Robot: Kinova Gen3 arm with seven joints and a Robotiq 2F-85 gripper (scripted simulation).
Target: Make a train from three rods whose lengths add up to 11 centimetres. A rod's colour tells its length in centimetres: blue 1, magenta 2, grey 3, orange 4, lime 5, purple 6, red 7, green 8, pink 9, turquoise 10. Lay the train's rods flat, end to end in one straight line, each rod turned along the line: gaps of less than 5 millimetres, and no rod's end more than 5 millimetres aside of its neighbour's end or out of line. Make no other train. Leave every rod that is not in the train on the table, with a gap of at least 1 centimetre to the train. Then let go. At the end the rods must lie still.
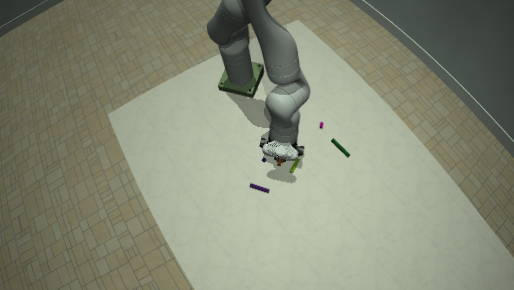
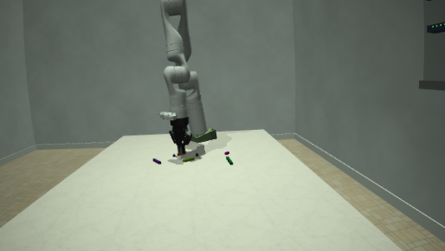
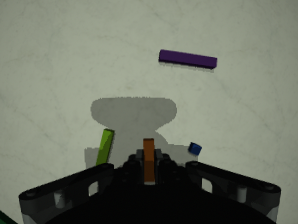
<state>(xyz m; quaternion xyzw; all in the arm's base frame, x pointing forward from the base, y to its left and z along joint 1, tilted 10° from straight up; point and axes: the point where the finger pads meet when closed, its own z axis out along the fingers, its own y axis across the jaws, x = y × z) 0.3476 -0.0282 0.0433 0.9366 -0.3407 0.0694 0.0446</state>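
Right now my hand is 3 cm short of the lime rod, 3 cm to the right of it and 3 cm above it. From my hand the other things lie so: orange rod (1 cm below); then magenta rod (5 cm behind, 19 cm to the left, 3 cm below); then purple rod (5 cm ahead, 10 cm to the right, 3 cm below).
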